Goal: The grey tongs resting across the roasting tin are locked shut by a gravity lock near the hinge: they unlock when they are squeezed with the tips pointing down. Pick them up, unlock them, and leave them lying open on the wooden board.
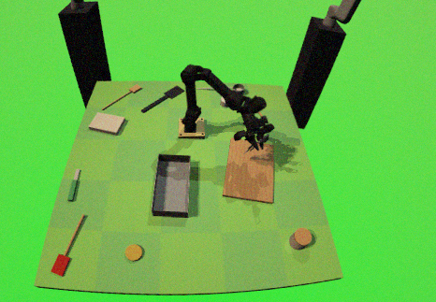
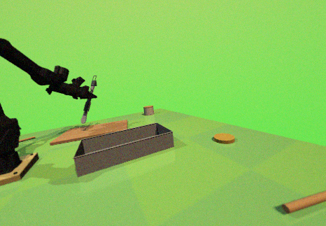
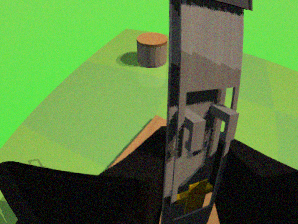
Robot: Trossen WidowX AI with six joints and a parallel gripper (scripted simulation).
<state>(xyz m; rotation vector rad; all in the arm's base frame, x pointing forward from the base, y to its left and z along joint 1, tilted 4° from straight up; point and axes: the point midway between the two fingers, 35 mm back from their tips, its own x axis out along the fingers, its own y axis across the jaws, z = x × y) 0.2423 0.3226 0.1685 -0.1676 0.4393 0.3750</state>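
The wooden board lies 190 mm below my gripper tip, 30 mm behind it and 10 mm to the right of it. Also, from my gripper tip: yellow lock piece 30 mm behind, 10 mm to the right, 10 mm above; then black spatula 530 mm behind, 500 mm to the right, 200 mm below; then grey roasting tin 380 mm to the right, 170 mm below, 100 mm ahead.
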